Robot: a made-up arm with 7 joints.
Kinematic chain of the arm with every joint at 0, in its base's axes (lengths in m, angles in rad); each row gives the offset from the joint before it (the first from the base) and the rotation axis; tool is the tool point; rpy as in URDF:
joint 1: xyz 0 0 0.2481 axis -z
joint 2: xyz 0 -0.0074 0.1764 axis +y
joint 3: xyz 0 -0.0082 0.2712 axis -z
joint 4: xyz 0 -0.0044 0.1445 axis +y
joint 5: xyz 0 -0.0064 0.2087 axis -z
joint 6: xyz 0 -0.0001 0.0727 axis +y
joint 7: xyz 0 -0.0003 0.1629 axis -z
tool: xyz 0 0 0 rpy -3.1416 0 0
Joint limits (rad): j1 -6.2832..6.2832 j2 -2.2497..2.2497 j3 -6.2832..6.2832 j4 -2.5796..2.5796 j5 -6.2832..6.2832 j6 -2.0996..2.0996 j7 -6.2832..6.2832
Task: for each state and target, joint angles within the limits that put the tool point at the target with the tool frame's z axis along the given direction. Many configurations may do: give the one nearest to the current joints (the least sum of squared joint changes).
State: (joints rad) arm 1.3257 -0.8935 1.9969 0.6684 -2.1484 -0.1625 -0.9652
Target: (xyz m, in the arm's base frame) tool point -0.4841 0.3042 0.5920 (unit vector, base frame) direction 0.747 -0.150 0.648
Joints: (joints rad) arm 1.3005 -0.6944 1.9244 1.4680 -2.3097 -0.5742 -0.9652
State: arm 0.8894 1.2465 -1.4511 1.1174 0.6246 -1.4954 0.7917
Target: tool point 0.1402 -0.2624 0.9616 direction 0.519 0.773 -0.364
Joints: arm 1.2187 0.8183 -2.4706 1.3533 0.6080 -1.9829 0.7917
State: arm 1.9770 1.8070 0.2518 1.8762 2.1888 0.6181 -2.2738
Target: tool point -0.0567 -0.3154 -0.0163 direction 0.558 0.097 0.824
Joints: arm 1.4202 1.6866 -0.0560 1.8639 2.0650 0.7674 -2.2738
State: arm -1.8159 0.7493 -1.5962 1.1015 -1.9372 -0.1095 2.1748
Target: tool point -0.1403 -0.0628 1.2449 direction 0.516 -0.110 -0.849
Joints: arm -1.6470 -0.1009 -1.7981 0.2774 -2.0923 -0.4054 2.1748
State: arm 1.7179 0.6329 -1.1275 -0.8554 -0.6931 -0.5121 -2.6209
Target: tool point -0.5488 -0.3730 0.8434 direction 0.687 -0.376 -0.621
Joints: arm 2.2399 1.1562 -0.7605 -0.2588 -0.2556 -0.9397 -2.6209
